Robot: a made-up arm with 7 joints.
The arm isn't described. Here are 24 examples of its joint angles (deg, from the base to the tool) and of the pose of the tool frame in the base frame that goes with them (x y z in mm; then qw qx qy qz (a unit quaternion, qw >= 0)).
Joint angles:
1: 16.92 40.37 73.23 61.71 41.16 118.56 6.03
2: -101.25 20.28 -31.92 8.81 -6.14 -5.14 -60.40
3: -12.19 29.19 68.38 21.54 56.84 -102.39 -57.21
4: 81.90 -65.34 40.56 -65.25 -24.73 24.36 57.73
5: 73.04 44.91 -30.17 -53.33 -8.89 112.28 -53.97
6: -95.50 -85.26 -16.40 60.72 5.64 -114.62 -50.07
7: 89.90 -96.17 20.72 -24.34 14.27 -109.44 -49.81
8: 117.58 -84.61 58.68 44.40 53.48 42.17 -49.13
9: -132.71 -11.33 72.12 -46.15 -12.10 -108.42 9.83
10: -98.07 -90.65 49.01 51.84 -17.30 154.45 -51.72
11: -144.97 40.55 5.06 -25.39 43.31 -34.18 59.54
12: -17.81 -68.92 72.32 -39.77 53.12 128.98 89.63
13: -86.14 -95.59 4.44 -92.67 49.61 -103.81 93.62
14: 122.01 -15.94 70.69 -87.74 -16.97 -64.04 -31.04
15: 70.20 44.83 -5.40 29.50 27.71 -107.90 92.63
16: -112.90 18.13 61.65 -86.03 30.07 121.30 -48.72
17: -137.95 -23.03 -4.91 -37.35 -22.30 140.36 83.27
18: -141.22 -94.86 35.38 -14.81 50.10 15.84 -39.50
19: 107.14 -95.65 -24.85 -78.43 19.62 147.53 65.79
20: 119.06 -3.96 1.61 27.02 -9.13 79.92 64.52
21: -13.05 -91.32 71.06 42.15 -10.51 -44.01 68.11
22: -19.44 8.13 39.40 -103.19 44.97 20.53 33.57
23: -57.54 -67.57 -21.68 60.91 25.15 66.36 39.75
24: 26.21 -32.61 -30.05 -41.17 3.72 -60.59 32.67
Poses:
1: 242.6 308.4 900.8 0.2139 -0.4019 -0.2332 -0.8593
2: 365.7 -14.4 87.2 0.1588 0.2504 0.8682 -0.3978
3: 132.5 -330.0 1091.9 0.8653 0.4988 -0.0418 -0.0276
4: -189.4 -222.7 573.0 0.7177 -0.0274 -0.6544 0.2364
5: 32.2 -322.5 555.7 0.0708 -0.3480 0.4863 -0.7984
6: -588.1 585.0 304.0 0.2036 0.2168 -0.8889 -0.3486
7: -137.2 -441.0 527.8 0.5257 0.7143 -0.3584 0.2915
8: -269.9 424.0 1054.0 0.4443 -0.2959 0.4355 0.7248
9: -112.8 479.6 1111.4 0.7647 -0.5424 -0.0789 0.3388
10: 89.0 289.7 1099.6 0.6875 0.4205 0.1517 0.5723
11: 519.2 307.5 563.4 0.3899 -0.5198 0.4806 0.5889
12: -98.0 6.3 784.3 0.7373 -0.2769 0.5224 -0.3269
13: 378.8 -113.1 665.5 0.3926 -0.5608 0.4918 0.5380
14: -50.3 782.4 496.8 0.3267 -0.5493 0.6199 0.4552
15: -148.9 -297.7 166.4 0.9705 0.1185 0.1710 -0.1215
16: -309.8 394.4 589.7 0.3244 0.2073 -0.7594 -0.5245
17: -346.6 417.3 346.6 0.1932 0.7101 0.6097 0.2944
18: -597.7 186.9 476.6 0.6681 -0.3755 -0.5634 0.3086
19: -392.0 1.5 635.2 0.5247 0.1473 0.6498 -0.5298
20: -152.9 -199.0 839.5 0.1808 -0.2124 -0.7476 0.6028
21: -238.2 355.7 1247.7 0.1039 -0.5522 -0.5133 0.6487
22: -127.5 -189.5 676.6 0.7422 -0.1334 -0.5520 0.3558
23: -445.4 415.3 754.3 0.6770 -0.6737 -0.2850 0.0814
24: 248.3 -338.4 539.0 0.8500 0.2550 0.3576 0.2908
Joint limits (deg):
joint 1: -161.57..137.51
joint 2: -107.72..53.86
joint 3: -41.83..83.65
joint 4: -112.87..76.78
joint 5: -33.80..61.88
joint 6: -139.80..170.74
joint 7: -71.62..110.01
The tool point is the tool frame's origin. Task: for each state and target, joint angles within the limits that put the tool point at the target. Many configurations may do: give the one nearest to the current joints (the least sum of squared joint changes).
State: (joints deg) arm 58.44 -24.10 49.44 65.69 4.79 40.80 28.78
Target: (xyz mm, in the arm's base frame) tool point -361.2 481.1 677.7
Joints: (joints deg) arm 39.76 -63.80 37.67 76.78 0.12 84.88 28.90
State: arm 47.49 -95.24 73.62 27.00 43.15 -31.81 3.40
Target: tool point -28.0 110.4 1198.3
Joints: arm 50.07 -102.45 62.01 -3.32 39.77 -17.60 18.38
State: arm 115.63 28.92 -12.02 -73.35 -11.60 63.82 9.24
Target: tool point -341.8 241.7 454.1
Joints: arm 97.71 53.86 34.47 -96.78 -6.79 54.05 16.46
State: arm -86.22 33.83 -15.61 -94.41 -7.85 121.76 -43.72
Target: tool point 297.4 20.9 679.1
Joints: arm -64.19 49.41 -30.24 -104.29 -20.09 94.18 -43.15
